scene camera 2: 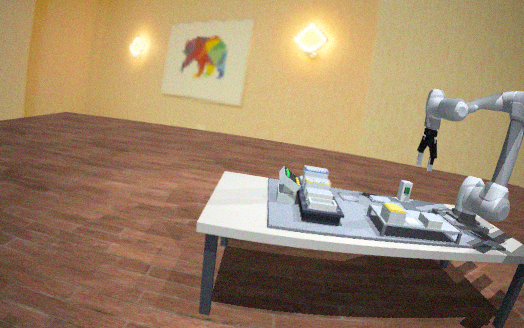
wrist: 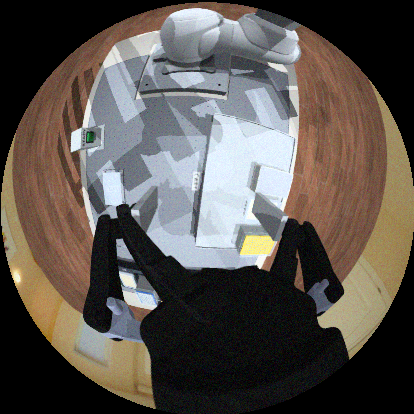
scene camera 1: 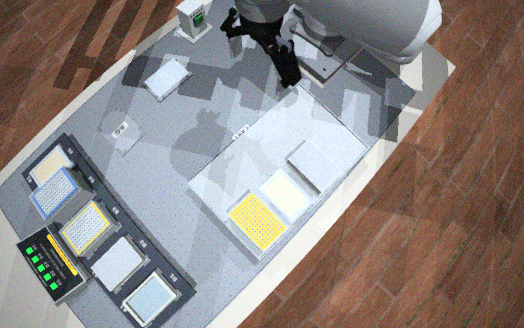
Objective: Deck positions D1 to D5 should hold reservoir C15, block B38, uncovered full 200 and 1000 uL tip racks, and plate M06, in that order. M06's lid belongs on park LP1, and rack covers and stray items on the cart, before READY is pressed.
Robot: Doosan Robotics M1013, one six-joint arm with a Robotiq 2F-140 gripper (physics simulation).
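Pixels of known places: gripper, fingertip midpoint: point(scene camera 2: 423, 167) point(wrist: 207, 198) point(scene camera 1: 258, 72); arm's base, origin of the base link: point(scene camera 2: 462, 219) point(wrist: 189, 57) point(scene camera 1: 322, 30).
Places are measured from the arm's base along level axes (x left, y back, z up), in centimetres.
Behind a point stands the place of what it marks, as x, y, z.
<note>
My gripper point(scene camera 1: 261, 60) {5.4, -44.1, 28.2} point(scene camera 2: 424, 164) {5.4, -44.1, 28.2} point(wrist: 207, 198) {5.4, -44.1, 28.2} is open and empty, high above the table. In scene camera 1, a light-blue reservoir point(scene camera 1: 150, 299) {17.3, -101.3, 5.5} is at D1, a pale block point(scene camera 1: 119, 265) {5.8, -99.7, 8.2} at D2, a yellow-edged tip rack point(scene camera 1: 86, 227) {-6.9, -98.3, 11.1} at D3, a blue-edged tip rack point(scene camera 1: 57, 192) {-18.4, -96.9, 14.4} at D4 and a cream plate point(scene camera 1: 49, 164) {-33.0, -96.0, 5.4} at D5. Both racks show their tips. A pale flat lid point(scene camera 1: 167, 79) {-26.7, -50.7, -0.1} point(wrist: 113, 187) {-26.5, -49.7, 0.0} lies on the park LP1. The cart point(scene camera 1: 220, 180) {10.3, -64.8, 4.2} point(wrist: 215, 230) {11.0, -64.6, 4.2} holds a yellow dotted box point(scene camera 1: 256, 221) {25.2, -67.7, 11.3} point(scene camera 2: 393, 212) {31.6, -70.9, 9.9} point(wrist: 257, 244) {24.4, -66.3, 11.2}, a cream-topped item point(scene camera 1: 285, 195) {26.5, -57.0, 5.9} and a pale block-like item point(scene camera 1: 315, 166) {27.9, -46.3, 8.4} point(wrist: 274, 180) {27.2, -45.3, 8.4}.
The READY box with its green button point(scene camera 1: 198, 20) {-31.7, -29.7, 6.5} point(scene camera 2: 407, 191) {-31.4, -29.3, 5.7} point(wrist: 90, 136) {-31.7, -29.4, 6.3} stands at the table edge. A panel point(scene camera 1: 62, 267) {-5.4, -111.3, 9.7} beside the deck shows several green lamps. The RG spot point(scene camera 1: 121, 131) {-25.7, -73.1, -1.0} lies between the deck and LP1. The arm's base point(scene camera 2: 482, 200) stands beyond the cart.
</note>
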